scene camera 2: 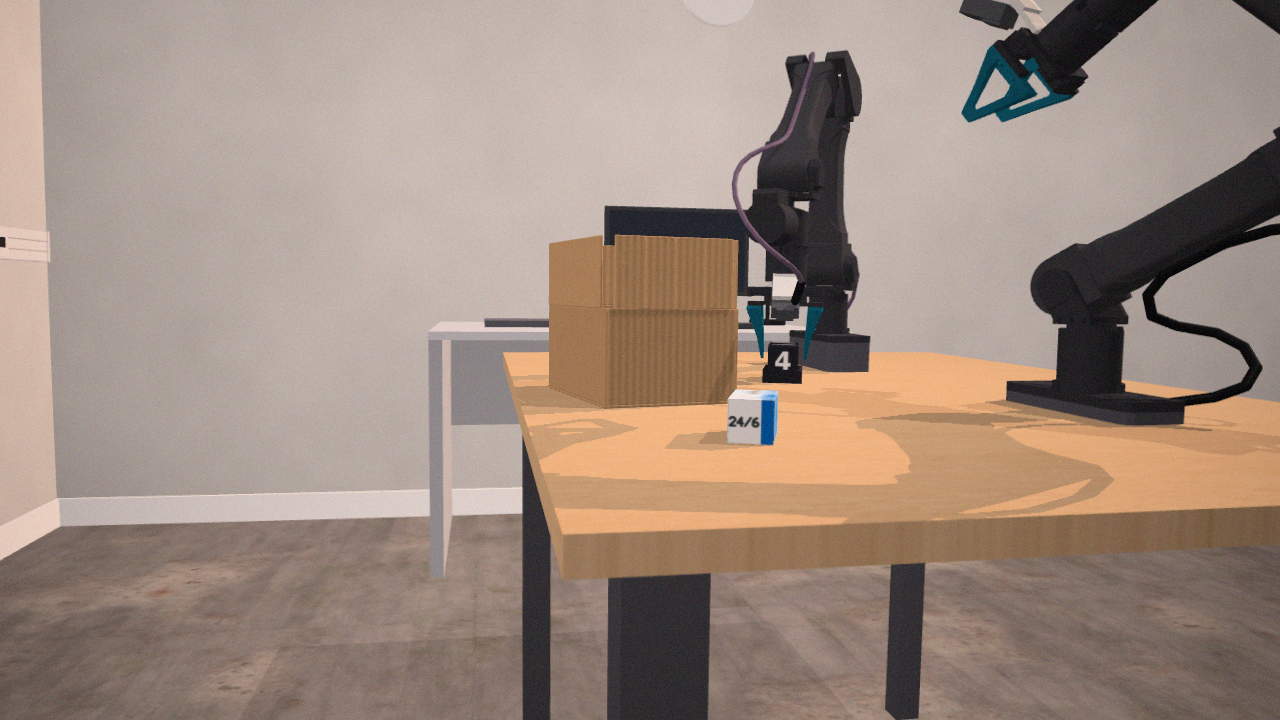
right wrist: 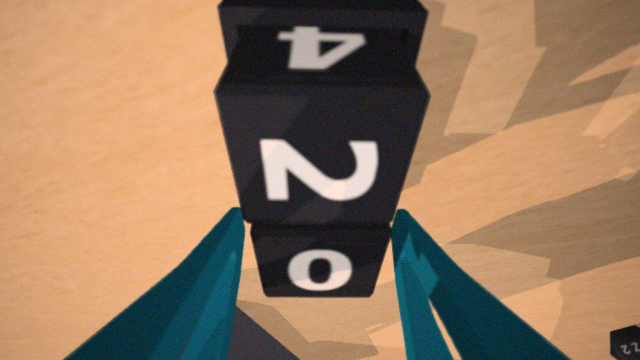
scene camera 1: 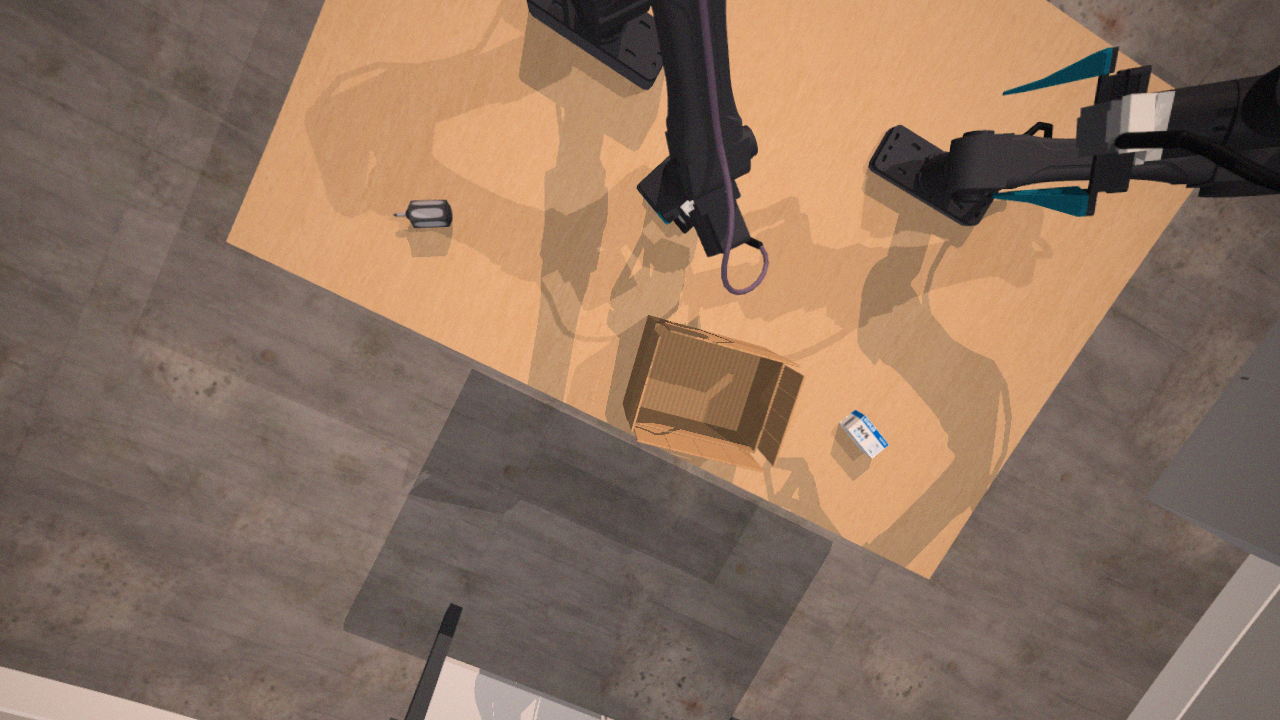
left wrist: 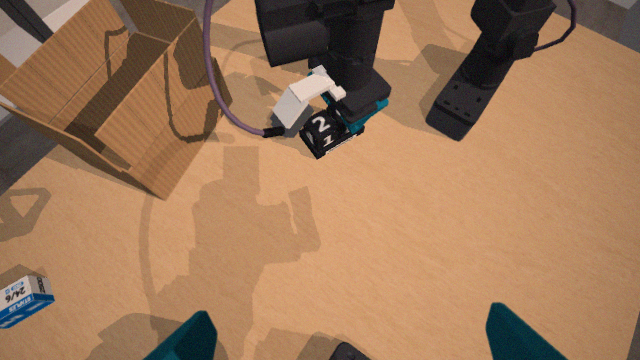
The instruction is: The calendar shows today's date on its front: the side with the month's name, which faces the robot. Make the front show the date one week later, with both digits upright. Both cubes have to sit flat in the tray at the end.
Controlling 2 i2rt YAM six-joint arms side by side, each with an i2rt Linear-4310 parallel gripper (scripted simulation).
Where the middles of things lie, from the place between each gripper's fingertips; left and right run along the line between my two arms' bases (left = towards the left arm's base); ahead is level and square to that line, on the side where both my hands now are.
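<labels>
The staples box (scene camera 2: 752,416) is 2 cm below my right hand (scene camera 1: 671,186), 25 cm ahead of it and 46 cm to the left of it. As for my left hand (scene camera 1: 997,146), it is now 31 cm above the staples box, 37 cm short of it and 18 cm to the right of it.
</labels>
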